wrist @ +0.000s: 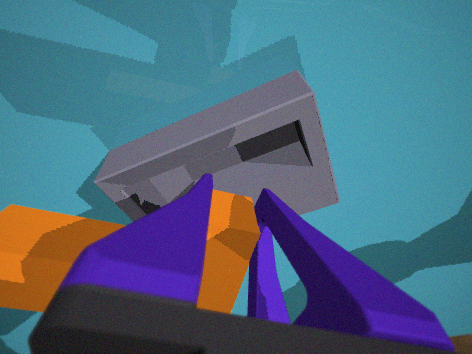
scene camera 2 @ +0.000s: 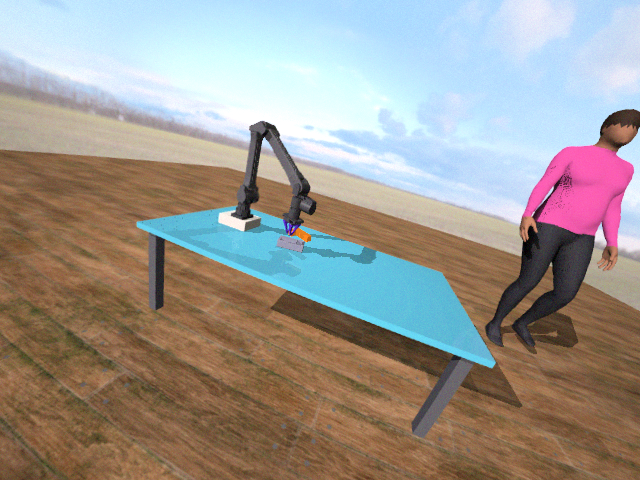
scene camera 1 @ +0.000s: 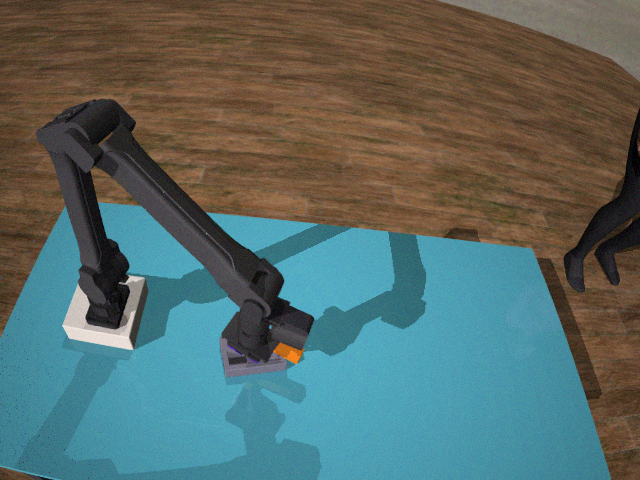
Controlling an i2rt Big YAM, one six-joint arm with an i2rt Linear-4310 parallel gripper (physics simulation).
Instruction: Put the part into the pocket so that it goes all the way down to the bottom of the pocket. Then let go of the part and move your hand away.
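Pixels of known places: gripper, fingertip midpoint: point(wrist: 233, 192) point(scene camera 2: 289, 234) point(scene camera 1: 248, 355); arm's base, origin of the base link: point(scene camera 2: 242, 216) point(scene camera 1: 108, 306).
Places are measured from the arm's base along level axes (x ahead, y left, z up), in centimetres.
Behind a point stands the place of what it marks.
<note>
The orange part point(scene camera 1: 288, 352) {y -7.6, x 43.5, z 4.6 cm} point(scene camera 2: 302, 235) {y -7.7, x 42.3, z 3.9 cm} point(wrist: 227, 220) {y -8.1, x 35.5, z 3.7 cm} is between the purple fingers of my gripper point(scene camera 1: 246, 357) {y -8.1, x 35.2, z 2.1 cm} point(scene camera 2: 290, 233) {y -8.1, x 35.2, z 2.1 cm} point(wrist: 233, 192) {y -8.1, x 35.2, z 2.1 cm}, which is shut on it. A narrower piece of it shows between the fingers, and a wider piece sticks out to the left in the wrist view. The grey block with the pocket point(scene camera 1: 255, 369) {y -8.6, x 37.0, z -3.2 cm} point(scene camera 2: 290, 244) {y -8.5, x 37.3, z -2.8 cm} point(wrist: 205, 124) {y -8.7, x 36.4, z -3.4 cm} lies on the table. The gripper is above the block's near edge in the wrist view, and the part is held outside the pocket. The fingers and part hide some of the pocket; its dark recess shows beyond the right finger.
The arm's white base block point(scene camera 1: 98, 334) {y -7.7, x -0.6, z -0.8 cm} point(scene camera 2: 239, 222) {y -7.6, x 3.9, z -1.3 cm} stands on the blue table point(scene camera 1: 465, 361) {y -1.3, x 89.7, z -5.7 cm} point(scene camera 2: 361, 289) {y -22.1, x 79.1, z -5.7 cm}, left of the grey block in both scene views. A person in a pink top point(scene camera 2: 584, 191) stands beyond the table's right end.
</note>
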